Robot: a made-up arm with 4 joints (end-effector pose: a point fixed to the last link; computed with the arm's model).
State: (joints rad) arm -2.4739 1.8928 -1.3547 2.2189
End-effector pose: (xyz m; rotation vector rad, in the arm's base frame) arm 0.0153 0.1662 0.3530 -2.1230 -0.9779 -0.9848
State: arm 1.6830 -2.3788 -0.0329 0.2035
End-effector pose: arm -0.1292 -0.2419 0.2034 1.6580 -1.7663 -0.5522
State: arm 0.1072 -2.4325 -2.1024 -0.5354
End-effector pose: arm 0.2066 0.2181 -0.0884 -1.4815 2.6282 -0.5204
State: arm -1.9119 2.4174 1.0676 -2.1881
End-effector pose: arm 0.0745 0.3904 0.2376 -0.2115 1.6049 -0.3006
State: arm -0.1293 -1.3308 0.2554 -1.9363
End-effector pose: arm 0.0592 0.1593 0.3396 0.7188 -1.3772 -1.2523
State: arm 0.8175 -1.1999 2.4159 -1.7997
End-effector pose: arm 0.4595 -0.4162 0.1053 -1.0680 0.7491 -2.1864
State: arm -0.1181 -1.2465 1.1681 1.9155
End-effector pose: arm 0.4857 0.1757 0.0678 1.7600 2.2704 0.4326
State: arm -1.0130 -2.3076 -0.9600 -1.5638
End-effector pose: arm -0.1991 0.0778 0.0859 2.5113 -0.3972 -1.1452
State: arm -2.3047 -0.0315 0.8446 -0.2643
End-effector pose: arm -0.3135 0.2095 0.3717 0.1926 -0.1811 1.4497
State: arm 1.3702 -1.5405 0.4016 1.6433
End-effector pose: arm 0.2094 -0.4198 0.2492 1.9597 0.2648 0.1723
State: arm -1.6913 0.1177 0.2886 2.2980
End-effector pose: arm -0.0887 0.3683 0.0407 -1.5512 1.7443 0.6047
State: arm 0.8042 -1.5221 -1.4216 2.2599
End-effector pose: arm 0.2136 0.0886 0.1650 -0.1449 0.7572 0.7775
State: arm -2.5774 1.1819 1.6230 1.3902
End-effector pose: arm -0.3427 0.3595 0.4621 -0.0589 0.2153 0.9879
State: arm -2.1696 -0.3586 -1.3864 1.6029
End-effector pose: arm -0.0957 0.0528 0.1575 1.6220 0.2756 -2.2158
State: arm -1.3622 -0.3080 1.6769 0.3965
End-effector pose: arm 0.2720 0.4382 0.2866 0.0783 0.7021 -0.3081
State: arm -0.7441 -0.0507 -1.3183 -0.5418
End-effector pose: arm 0.1831 -0.1346 0.3437 0.6136 -0.3502 1.9888
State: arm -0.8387 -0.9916 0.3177 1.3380
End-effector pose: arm 0.2443 0.3761 0.2390 0.4150 1.7638 1.0249
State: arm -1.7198 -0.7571 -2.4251 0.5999
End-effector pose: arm 0.2070 0.1467 0.1155 -0.2304 0.6457 -2.2395
